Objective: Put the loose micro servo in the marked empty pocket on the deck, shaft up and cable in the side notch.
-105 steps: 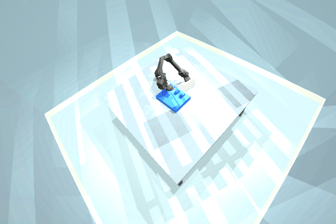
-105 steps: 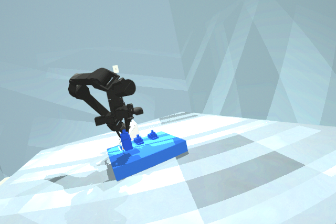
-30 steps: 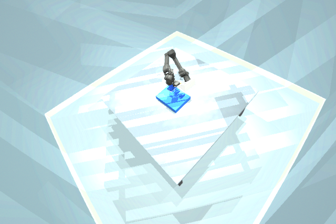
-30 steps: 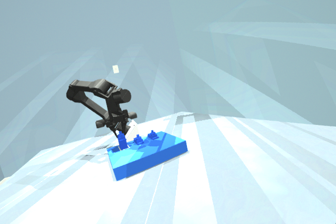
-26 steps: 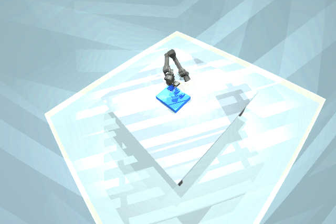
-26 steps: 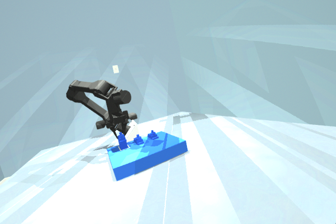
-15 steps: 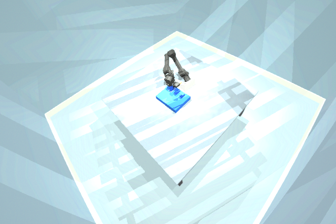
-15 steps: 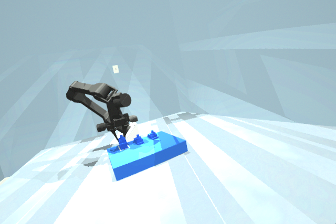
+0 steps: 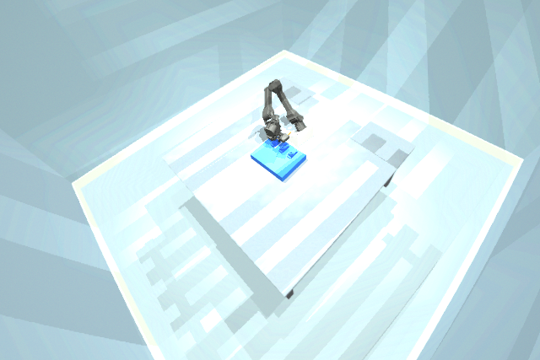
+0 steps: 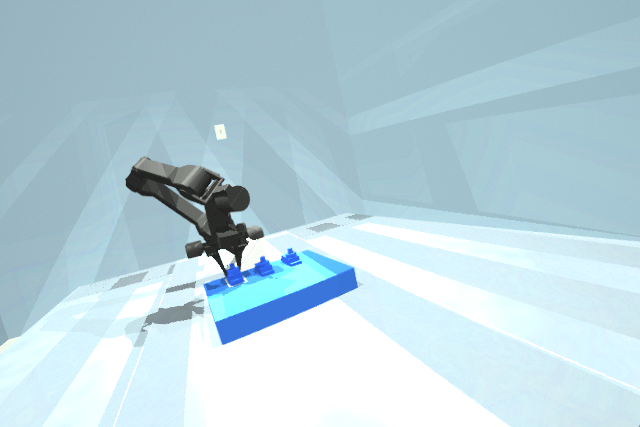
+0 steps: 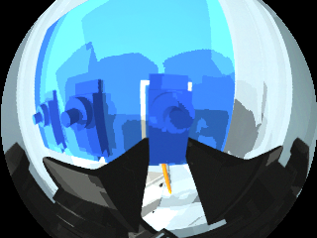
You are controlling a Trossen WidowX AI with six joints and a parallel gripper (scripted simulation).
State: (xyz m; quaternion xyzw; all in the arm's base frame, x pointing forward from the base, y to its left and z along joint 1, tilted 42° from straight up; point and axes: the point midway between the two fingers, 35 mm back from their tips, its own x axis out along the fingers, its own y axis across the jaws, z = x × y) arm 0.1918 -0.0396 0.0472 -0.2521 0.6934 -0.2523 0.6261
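Now: gripper tip 12 cm short of the blue deck, 8 cm to the right of it and 4 cm above it.
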